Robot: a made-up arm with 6 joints. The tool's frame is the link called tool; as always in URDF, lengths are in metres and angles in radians. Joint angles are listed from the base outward.
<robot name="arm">
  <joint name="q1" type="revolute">
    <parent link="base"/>
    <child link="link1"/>
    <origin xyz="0 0 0.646" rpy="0 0 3.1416"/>
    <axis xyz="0 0 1"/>
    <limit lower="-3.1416" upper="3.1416"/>
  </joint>
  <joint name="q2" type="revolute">
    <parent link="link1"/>
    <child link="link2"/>
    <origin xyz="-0.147 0 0" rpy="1.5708 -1.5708 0"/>
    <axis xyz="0 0 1"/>
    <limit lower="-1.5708" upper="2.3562"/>
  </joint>
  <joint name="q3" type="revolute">
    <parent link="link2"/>
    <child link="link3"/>
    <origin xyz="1.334 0 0" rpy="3.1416 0 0"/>
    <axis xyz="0 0 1"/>
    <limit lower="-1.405" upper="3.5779"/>
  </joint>
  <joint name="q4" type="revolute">
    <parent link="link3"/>
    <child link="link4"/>
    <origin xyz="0.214 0 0" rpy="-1.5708 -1.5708 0"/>
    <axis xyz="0 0 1"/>
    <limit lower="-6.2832" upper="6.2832"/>
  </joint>
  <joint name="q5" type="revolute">
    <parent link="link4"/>
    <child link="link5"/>
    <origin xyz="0 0 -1.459" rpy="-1.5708 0 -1.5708"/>
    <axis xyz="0 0 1"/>
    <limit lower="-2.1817" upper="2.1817"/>
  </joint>
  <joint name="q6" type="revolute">
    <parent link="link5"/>
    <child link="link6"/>
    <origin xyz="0 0.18 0" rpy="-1.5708 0 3.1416"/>
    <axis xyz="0 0 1"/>
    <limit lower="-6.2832" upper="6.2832"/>
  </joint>
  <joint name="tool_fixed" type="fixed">
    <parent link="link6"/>
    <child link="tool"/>
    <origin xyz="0 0 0" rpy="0 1.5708 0"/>
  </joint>
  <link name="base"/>
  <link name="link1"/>
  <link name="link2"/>
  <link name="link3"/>
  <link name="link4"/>
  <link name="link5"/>
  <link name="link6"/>
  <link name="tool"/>
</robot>
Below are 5 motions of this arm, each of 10 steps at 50 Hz.
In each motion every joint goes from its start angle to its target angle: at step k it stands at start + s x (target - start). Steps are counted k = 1, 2, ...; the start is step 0. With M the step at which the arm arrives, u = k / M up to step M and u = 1 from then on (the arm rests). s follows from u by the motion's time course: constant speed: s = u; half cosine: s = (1 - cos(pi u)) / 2; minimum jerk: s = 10 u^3 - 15 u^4 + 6 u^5.
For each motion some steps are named. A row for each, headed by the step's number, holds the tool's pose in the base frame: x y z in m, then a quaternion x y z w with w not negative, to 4 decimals.
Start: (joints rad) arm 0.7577 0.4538 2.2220 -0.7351 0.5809 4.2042
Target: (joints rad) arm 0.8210 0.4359 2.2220 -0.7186 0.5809 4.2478
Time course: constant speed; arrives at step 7
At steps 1, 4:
1: 0.1376 0.0408 3.3668 -0.5264 0.0747 -0.7555 0.3827
4: 0.1211 0.0296 3.3665 -0.5279 0.0779 -0.7519 0.3873

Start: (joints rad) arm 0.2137 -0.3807 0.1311 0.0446 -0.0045 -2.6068
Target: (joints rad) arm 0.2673 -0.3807 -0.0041 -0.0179 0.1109 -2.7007
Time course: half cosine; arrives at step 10
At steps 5, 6, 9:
5: 1.0051 0.2467 2.7906 0.9394 0.0524 0.2657 0.2101
6: 1.0197 0.2591 2.7643 0.9420 0.0597 0.2644 0.1978
9: 1.0478 0.2852 2.7087 0.9469 0.0742 0.2611 0.1723

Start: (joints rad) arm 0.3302 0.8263 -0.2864 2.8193 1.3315 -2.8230
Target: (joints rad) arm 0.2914 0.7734 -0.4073 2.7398 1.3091 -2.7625
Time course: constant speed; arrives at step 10
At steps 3, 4, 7, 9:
3: 1.6867 0.6187 0.2253 -0.0325 0.9187 0.2258 0.3225
4: 1.6761 0.6092 0.2257 -0.0274 0.9189 0.2273 0.3213
7: 1.6435 0.5812 0.2270 -0.0122 0.9193 0.2316 0.3179
9: 1.6213 0.5630 0.2280 -0.0021 0.9194 0.2344 0.3158

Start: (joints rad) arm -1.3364 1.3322 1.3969 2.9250 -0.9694 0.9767
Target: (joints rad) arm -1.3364 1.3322 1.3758 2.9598 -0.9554 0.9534
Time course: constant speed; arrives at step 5
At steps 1, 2, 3, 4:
1: 0.6622 -2.9056 1.4139 0.4692 -0.7127 0.1231 0.5067
2: 0.6637 -2.9076 1.4073 0.4723 -0.7105 0.1210 0.5074
3: 0.6653 -2.9096 1.4008 0.4753 -0.7084 0.1189 0.5080
4: 0.6669 -2.9115 1.3942 0.4784 -0.7062 0.1168 0.5086

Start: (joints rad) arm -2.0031 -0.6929 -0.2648 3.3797 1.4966 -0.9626
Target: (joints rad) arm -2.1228 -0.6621 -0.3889 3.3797 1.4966 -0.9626
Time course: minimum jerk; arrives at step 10
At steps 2, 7, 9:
2: -0.3043 -0.5482 2.3092 -0.1502 0.8370 -0.0640 0.5223
7: -0.4006 -0.5965 2.1647 -0.0811 0.8303 -0.0477 0.5493
9: -0.4199 -0.6025 2.1351 -0.0675 0.8280 -0.0448 0.5548

